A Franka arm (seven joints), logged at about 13 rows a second.
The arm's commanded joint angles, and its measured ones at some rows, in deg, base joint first. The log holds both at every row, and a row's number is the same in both.
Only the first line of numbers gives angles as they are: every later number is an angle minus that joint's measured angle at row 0.
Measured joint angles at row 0:
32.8, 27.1, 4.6, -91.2, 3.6, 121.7, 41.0
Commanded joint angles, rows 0 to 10:
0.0, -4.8, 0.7, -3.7, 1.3, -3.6, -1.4
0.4, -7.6, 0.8, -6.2, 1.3, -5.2, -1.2
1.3, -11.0, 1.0, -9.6, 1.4, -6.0, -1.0
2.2, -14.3, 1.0, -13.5, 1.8, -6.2, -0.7
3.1, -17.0, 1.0, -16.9, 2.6, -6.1, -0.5
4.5, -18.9, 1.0, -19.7, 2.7, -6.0, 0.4
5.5, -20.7, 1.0, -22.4, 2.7, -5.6, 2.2
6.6, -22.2, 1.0, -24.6, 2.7, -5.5, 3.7
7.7, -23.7, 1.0, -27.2, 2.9, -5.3, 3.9
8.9, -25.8, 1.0, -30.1, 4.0, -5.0, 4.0
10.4, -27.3, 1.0, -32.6, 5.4, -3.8, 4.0
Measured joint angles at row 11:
8.6, -22.3, 1.1, -25.6, 2.7, -6.7, 3.0
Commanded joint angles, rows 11 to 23:
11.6, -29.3, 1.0, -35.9, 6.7, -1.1, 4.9
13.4, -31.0, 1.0, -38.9, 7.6, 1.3, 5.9
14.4, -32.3, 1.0, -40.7, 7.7, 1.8, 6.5
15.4, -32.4, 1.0, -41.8, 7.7, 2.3, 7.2
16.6, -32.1, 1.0, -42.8, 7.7, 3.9, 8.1
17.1, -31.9, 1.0, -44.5, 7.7, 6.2, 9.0
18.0, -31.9, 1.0, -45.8, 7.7, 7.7, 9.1
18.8, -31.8, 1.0, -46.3, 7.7, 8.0, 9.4
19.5, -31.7, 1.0, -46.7, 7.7, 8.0, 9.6
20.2, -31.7, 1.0, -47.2, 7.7, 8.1, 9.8
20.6, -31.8, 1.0, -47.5, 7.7, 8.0, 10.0
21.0, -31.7, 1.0, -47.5, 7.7, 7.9, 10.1
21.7, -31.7, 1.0, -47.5, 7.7, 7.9, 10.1
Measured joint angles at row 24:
20.6, -30.6, 1.1, -46.2, 6.5, 6.8, 8.8
